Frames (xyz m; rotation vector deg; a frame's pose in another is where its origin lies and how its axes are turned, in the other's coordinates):
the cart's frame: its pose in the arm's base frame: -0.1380 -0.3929 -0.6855 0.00 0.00 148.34
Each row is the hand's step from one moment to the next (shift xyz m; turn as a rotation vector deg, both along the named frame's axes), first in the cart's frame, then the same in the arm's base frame.
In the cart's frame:
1: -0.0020 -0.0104 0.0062 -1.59 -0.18 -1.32
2: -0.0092 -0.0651 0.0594 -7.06 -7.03 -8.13
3: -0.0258 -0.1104 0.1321 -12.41 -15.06 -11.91
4: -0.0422 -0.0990 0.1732 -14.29 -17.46 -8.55
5: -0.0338 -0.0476 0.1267 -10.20 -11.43 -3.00
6: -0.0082 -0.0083 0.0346 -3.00 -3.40 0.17
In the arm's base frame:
1: 0.0072 0.0078 0.0062 1.45 -0.68 -1.32
2: 0.0420 0.0506 0.0594 9.70 2.28 -8.13
3: 0.0799 0.0804 0.1321 18.47 6.31 -11.91
4: 0.0879 0.0621 0.1732 21.33 7.36 -8.55
5: 0.0538 0.0228 0.1267 14.68 4.38 -3.00
6: 0.0113 0.0028 0.0346 4.34 1.32 0.17

